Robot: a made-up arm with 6 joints. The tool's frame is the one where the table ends. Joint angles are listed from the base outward.
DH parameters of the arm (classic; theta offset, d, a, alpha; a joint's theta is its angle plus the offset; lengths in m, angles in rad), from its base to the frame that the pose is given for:
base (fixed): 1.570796 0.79 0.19 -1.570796
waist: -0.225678 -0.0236 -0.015 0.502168
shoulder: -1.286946 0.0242 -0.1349 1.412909
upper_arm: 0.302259 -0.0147 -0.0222 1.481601
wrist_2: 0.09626 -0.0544 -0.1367 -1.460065
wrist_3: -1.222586 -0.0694 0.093 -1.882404
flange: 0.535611 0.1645 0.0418 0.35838
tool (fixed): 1.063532 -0.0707 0 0
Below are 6 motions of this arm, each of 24 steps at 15 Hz.
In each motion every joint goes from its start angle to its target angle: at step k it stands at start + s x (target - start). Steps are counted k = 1, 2, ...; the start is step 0. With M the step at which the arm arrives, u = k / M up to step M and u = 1 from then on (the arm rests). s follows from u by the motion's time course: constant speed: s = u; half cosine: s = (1 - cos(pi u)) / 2; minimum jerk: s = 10 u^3 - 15 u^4 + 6 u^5.
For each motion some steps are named. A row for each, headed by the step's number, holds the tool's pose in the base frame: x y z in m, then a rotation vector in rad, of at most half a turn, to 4 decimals.
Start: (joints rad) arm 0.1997 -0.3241 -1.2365 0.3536 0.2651 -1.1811
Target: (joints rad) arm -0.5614 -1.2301 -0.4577 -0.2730 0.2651 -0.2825
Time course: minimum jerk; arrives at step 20
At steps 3, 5, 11, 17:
3: -0.0058 0.2780 0.6887 0.3830 0.4621 -0.0755
5: -0.0046 0.2968 0.7027 0.5153 0.4106 0.0281
11: 0.0066 0.3601 0.8371 1.1623 -0.1067 0.5347
17: 0.0245 0.3323 0.9508 1.4162 -0.5880 0.7096

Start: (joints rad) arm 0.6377 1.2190 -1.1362 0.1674 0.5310 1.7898
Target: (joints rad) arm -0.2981 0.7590 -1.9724 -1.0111 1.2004 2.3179
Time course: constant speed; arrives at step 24
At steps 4, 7, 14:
4: -0.1533 0.0964 0.7304 -0.9319 -2.5333 -1.2509
7: -0.1644 0.1232 0.7314 -1.0583 -2.2995 -1.2250
14: -0.1679 0.1810 0.7700 -1.1486 -1.6494 -1.1412

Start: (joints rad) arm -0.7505 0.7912 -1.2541 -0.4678 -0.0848 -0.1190
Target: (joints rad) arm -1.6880 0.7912 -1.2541 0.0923 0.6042 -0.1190
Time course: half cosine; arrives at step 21
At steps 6, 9, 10, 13, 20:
6: -0.1292 0.3068 0.6129 0.5090 0.9658 1.8244
9: -0.1139 0.3413 0.6651 0.6334 0.5895 1.8756
10: -0.1086 0.3489 0.6857 0.6791 0.4525 1.8763
13: -0.0944 0.3560 0.7472 0.8145 0.0591 1.8227
20: -0.0793 0.3314 0.8225 1.0029 -0.4371 1.6168

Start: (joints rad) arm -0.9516 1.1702 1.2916 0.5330 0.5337 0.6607
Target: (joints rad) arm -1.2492 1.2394 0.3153 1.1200 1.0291 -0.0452
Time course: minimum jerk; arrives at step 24
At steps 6, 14, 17, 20, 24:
6: -0.1129 0.2340 0.5623 -1.4782 -2.0695 1.7647
14: -0.1618 0.2077 0.6148 -0.3649 -2.2904 1.2646
17: -0.1700 0.1974 0.6377 -0.0475 -2.2465 0.9865
20: -0.1728 0.1914 0.6515 0.1160 -2.1947 0.8037
24: -0.1734 0.1897 0.6557 0.1614 -2.1756 0.7463

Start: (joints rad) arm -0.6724 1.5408 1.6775 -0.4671 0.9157 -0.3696
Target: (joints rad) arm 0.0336 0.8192 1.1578 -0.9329 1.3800 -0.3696
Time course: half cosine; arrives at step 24
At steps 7, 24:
7: 0.0620 0.1001 0.5249 1.5085 1.9576 -0.8570
24: 0.0056 -0.0222 0.5174 1.8444 1.2885 -1.1889

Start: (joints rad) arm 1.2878 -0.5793 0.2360 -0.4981 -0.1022 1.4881
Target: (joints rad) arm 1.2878 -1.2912 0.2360 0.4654 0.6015 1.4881
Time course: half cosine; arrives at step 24
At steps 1, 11, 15, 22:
1: -0.0507 0.1067 0.5549 -0.0581 2.0632 1.7519
11: -0.0390 0.2389 0.5580 -0.5429 1.3028 2.1933
15: -0.0338 0.3035 0.5853 -0.8244 0.7800 2.2046
22: -0.0310 0.3609 0.6288 -1.0734 0.2050 2.0048

